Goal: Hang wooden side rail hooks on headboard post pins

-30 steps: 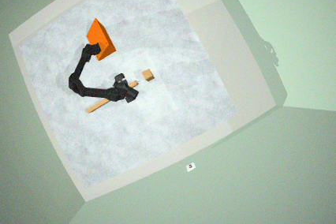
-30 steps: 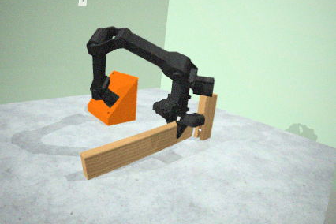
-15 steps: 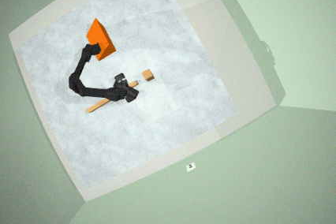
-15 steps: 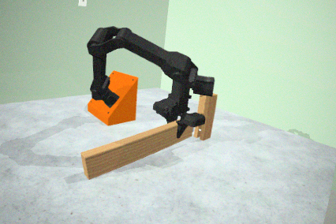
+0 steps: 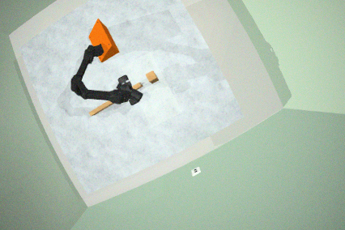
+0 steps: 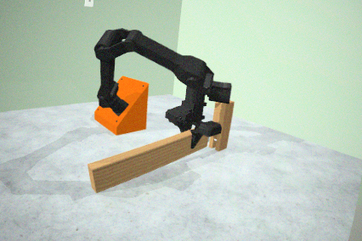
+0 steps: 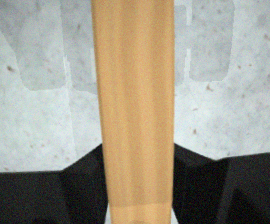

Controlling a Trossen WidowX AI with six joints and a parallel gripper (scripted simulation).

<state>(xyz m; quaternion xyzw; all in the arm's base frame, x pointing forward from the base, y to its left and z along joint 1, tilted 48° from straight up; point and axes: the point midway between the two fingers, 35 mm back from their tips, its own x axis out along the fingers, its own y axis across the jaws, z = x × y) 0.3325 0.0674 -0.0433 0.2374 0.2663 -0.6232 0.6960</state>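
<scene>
The headboard post lies 10 mm behind my gripper tip, 160 mm to the left of it and 40 mm above it.
</scene>
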